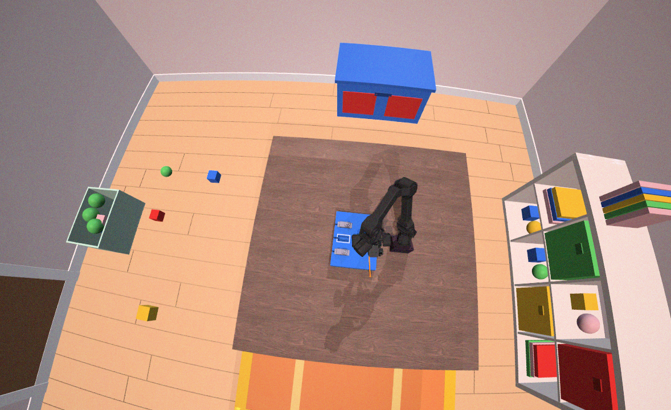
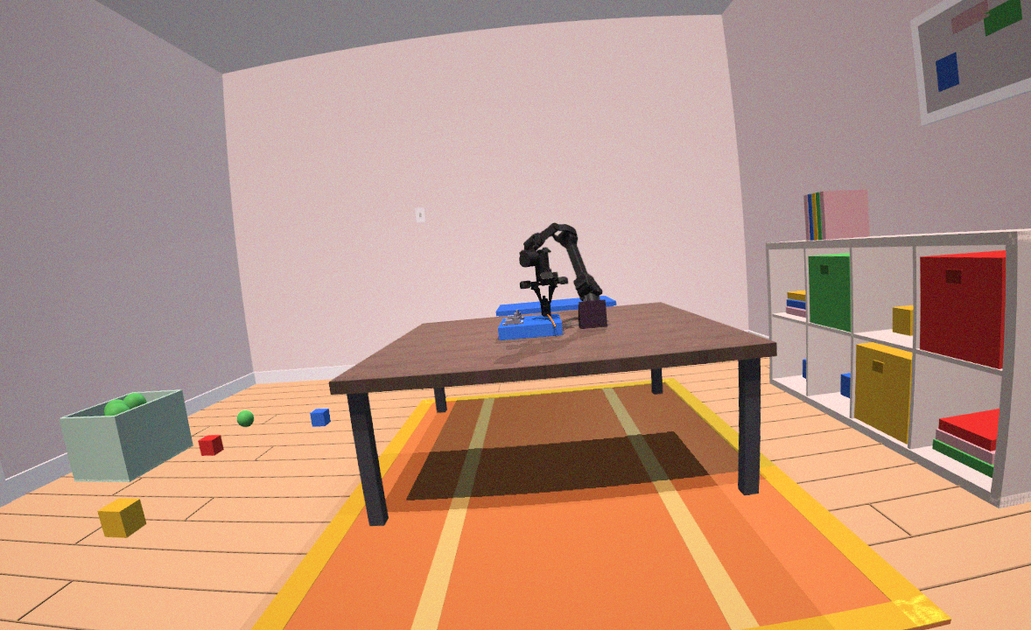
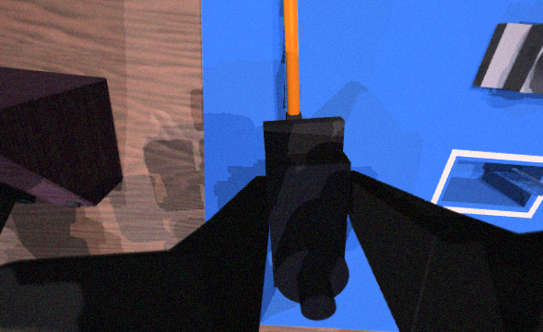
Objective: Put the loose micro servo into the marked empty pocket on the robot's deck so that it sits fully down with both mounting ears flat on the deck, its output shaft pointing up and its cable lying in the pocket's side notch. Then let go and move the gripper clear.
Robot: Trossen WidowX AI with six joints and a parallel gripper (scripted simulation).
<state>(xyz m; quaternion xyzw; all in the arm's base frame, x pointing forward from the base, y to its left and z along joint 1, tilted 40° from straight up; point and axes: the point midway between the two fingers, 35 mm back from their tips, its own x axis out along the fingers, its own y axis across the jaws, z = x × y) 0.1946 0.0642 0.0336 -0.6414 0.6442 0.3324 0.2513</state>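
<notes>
Right now my gripper tip is 8 cm above the blue deck, 3 cm to the left of it and 3 cm short of it.
</notes>
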